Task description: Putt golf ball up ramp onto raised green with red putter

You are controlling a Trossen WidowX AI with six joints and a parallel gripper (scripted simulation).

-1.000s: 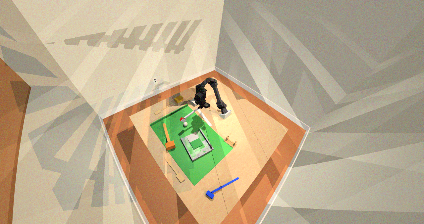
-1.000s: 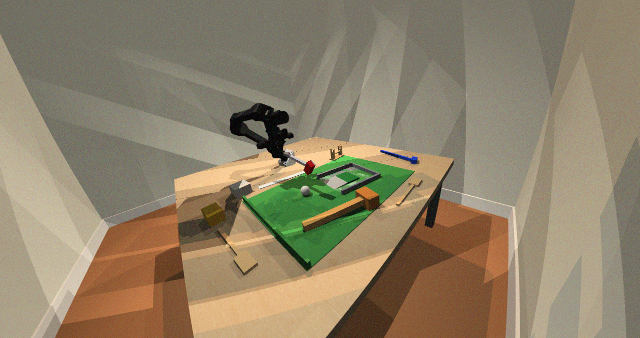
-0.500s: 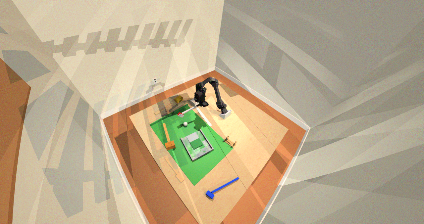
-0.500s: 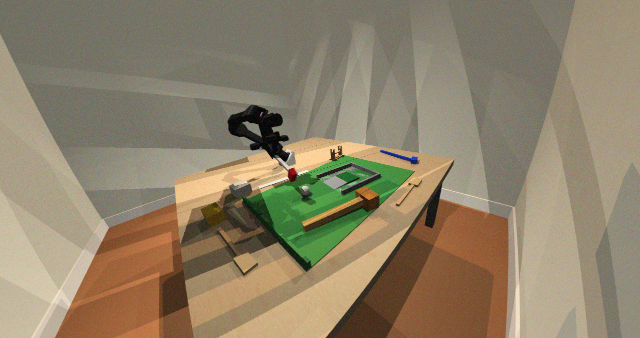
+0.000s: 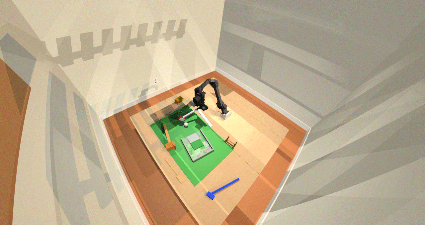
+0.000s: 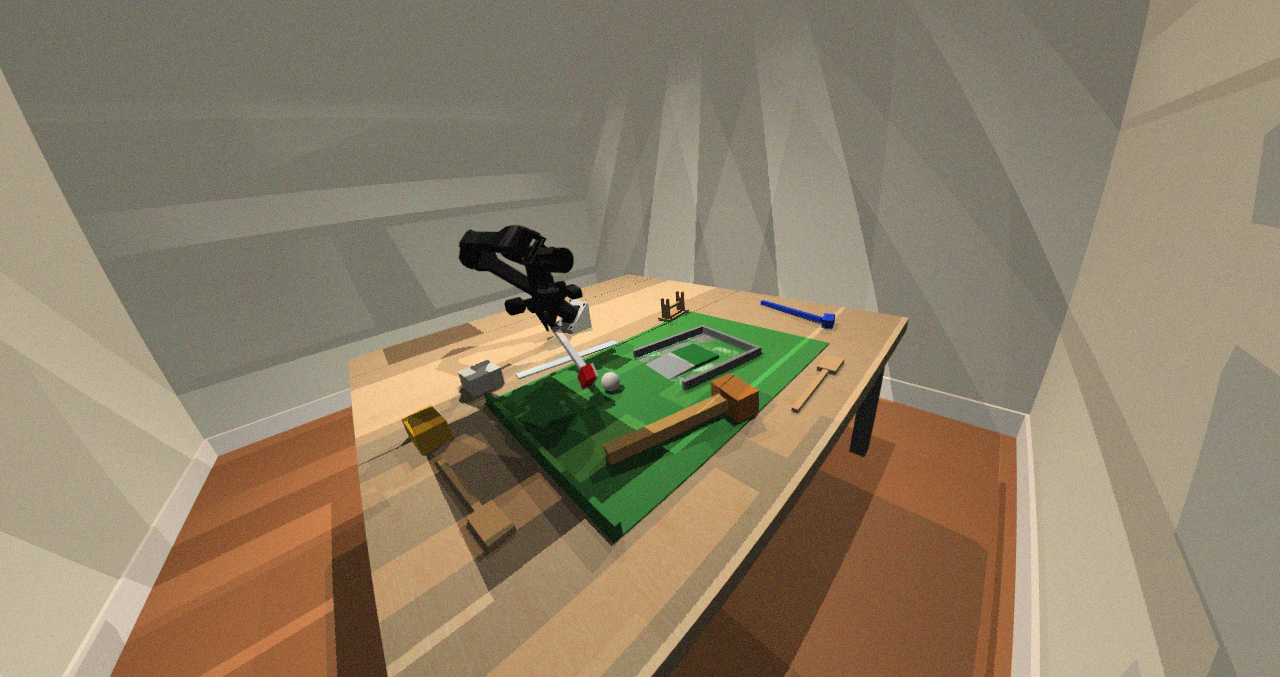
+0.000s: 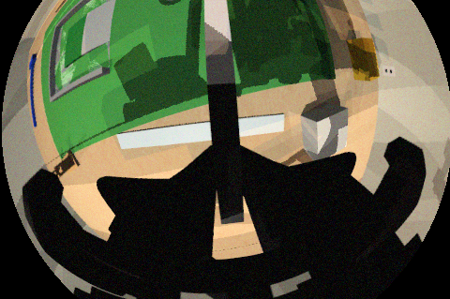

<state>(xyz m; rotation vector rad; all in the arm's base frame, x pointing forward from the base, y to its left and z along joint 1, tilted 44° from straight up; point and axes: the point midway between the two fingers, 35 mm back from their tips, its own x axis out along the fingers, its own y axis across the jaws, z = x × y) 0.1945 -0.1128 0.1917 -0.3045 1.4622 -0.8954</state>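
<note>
The white strip is 100 mm below my gripper tip and 50 mm to the left of it. Also, from my gripper tip: green mat 290 mm ahead, 120 mm to the left, 100 mm below; red putter 110 mm ahead, 40 mm to the right; white golf ball 220 mm ahead, 80 mm below, 20 mm to the right.
</note>
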